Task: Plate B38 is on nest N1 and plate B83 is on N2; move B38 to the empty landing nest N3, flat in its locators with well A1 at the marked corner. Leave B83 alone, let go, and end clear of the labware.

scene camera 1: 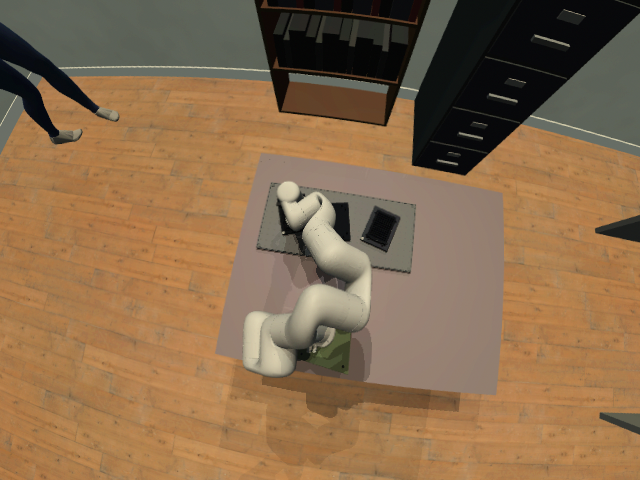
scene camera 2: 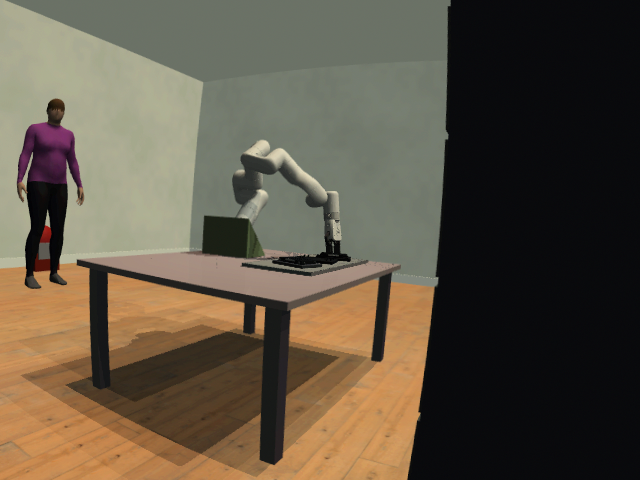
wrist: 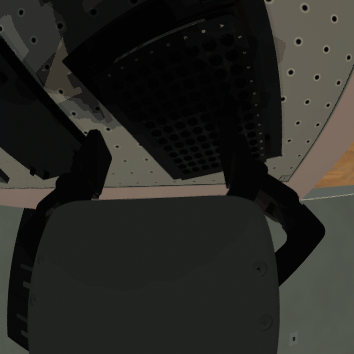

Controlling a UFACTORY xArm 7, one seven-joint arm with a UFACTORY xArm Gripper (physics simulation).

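Observation:
My gripper [scene camera 2: 333, 252] [wrist: 159, 136] is open and empty, pointing down low over a black well plate [wrist: 186, 95] on the nest at the board's left end. In the wrist view the left finger is over the gap beside this plate, and the right finger overlaps the plate's right part. Its label does not show. A second black plate [scene camera 1: 381, 227] sits on the right nest. A dark nest [scene camera 1: 341, 222] [wrist: 32, 127] between them shows no plate on its visible part. The arm hides much of the left nest in scene camera 1. I cannot tell which plate is B38.
The nests stand on a grey perforated board [scene camera 1: 400, 258] [scene camera 2: 310, 271] [wrist: 312, 60] on a mauve table [scene camera 1: 439, 310] [scene camera 2: 206, 276]. The arm rises from a green base block [scene camera 1: 338, 356] [scene camera 2: 225, 236]. A bookshelf [scene camera 1: 336, 76] and a black cabinet [scene camera 1: 475, 113] stand behind the table.

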